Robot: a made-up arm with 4 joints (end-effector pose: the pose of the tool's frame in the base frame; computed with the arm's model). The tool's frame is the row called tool. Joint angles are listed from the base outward.
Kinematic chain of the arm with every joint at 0, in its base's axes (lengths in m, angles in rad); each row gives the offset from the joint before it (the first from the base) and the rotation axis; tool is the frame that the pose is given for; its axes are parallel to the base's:
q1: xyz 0 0 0.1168 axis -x
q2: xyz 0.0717 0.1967 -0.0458 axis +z
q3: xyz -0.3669 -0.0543 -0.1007 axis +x
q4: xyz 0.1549 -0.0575 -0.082 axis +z
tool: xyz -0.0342 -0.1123 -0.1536
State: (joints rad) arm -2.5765 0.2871 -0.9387 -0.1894
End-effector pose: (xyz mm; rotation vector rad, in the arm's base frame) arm -87.9 256.1 138.6 1.6516 -0.1613 -0.2036
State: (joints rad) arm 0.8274 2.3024 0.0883 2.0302
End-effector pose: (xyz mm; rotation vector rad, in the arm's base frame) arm 189.3 -166.0 -270.9 -0.6429 -0.8189 -1.8292
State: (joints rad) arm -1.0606 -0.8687 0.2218 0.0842
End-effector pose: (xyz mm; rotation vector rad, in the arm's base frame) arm -211.3 492.0 147.7 1.2039 0.3252 -0.7745
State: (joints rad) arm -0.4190 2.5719 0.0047 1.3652
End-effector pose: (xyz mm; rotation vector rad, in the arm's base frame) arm 253.7 410.2 -119.4 0.2009 0.4864 -2.3042
